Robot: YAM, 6 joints.
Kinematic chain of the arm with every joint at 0, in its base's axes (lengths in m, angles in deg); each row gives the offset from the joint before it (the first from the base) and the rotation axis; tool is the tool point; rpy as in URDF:
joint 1: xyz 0 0 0.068 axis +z
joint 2: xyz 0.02 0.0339 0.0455 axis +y
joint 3: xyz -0.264 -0.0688 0 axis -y
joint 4: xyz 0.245 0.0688 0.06 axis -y
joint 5: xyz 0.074 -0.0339 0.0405 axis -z
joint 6: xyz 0.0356 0 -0.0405 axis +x
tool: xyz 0 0 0 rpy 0 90 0
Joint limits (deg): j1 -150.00..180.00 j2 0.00..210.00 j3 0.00..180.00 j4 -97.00..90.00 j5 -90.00..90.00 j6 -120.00..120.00
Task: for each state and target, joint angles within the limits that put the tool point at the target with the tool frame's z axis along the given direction. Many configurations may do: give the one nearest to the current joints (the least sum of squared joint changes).
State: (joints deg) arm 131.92 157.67 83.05 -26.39 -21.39 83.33
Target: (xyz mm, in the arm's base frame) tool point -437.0 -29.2 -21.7 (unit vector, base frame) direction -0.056 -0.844 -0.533
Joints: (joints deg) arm 179.89 149.49 91.28 -25.97 -57.60 83.33
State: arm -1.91 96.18 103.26 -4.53 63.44 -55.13
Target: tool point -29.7 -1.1 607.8 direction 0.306 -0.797 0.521
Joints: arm -33.89 44.87 107.60 -26.02 29.40 -55.13
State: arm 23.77 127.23 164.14 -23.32 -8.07 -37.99
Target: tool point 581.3 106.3 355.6 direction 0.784 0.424 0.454
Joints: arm 9.36 164.82 179.91 13.23 -16.90 -37.99
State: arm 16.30 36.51 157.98 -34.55 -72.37 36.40
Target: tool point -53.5 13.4 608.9 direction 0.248 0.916 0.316
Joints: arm 17.12 47.48 116.80 -37.37 -53.34 36.40
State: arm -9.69 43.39 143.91 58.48 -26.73 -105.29
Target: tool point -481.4 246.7 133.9 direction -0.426 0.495 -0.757
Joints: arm -26.17 0.13 141.84 89.86 -14.86 -105.29
